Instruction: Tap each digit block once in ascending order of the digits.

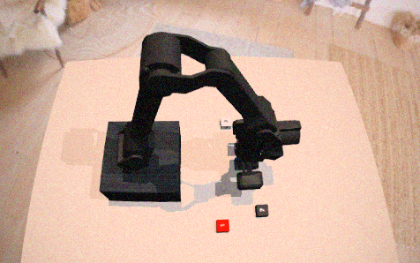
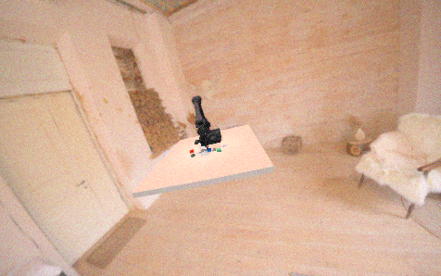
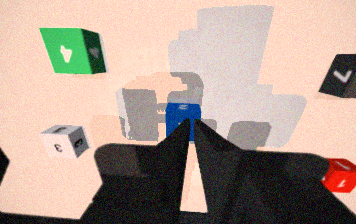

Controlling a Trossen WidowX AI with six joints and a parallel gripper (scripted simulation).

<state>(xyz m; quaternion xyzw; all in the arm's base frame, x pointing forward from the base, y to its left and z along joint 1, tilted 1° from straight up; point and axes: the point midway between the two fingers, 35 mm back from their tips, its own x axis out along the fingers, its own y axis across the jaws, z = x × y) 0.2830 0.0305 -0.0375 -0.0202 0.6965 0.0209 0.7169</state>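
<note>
Now: gripper tip 10 mm to the right of the blue block and 10 mm above it. The rest, counted from my gripper tip: green block: 100 mm to the left, 50 mm ahead, 10 mm below; dark grey block: 130 mm to the right, 50 mm ahead, 10 mm below; white block: 140 mm to the left, 40 mm behind, 10 mm below.
</note>
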